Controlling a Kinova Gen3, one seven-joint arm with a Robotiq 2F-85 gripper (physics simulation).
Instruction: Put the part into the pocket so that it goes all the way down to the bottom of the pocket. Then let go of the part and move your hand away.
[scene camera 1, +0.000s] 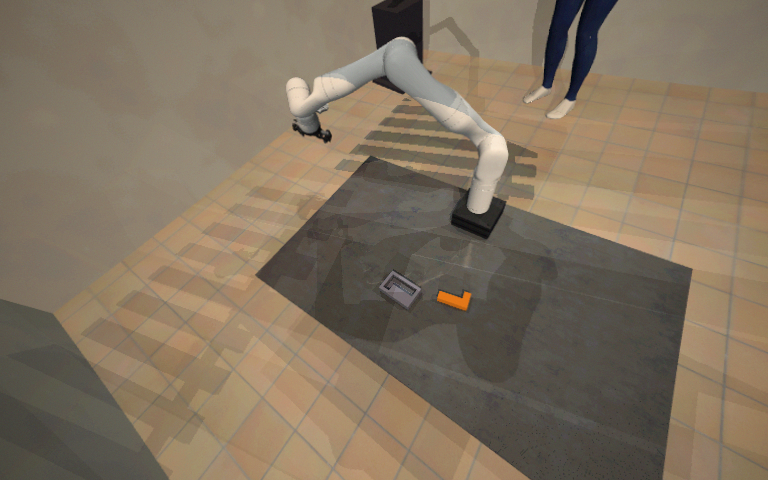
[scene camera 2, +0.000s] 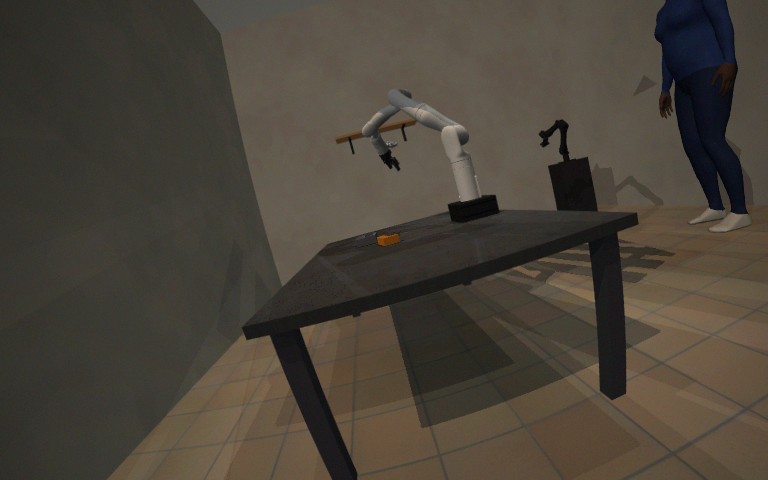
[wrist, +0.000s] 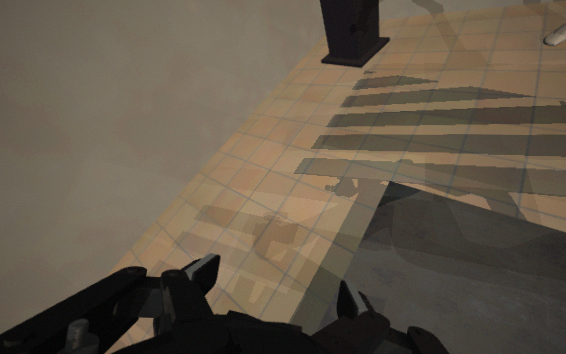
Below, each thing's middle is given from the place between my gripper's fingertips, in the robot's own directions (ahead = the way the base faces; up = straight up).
Scene:
I see the grey pocket block (scene camera 1: 399, 289) 610 mm to the left of my hand, 330 mm below it and 170 mm ahead of it.

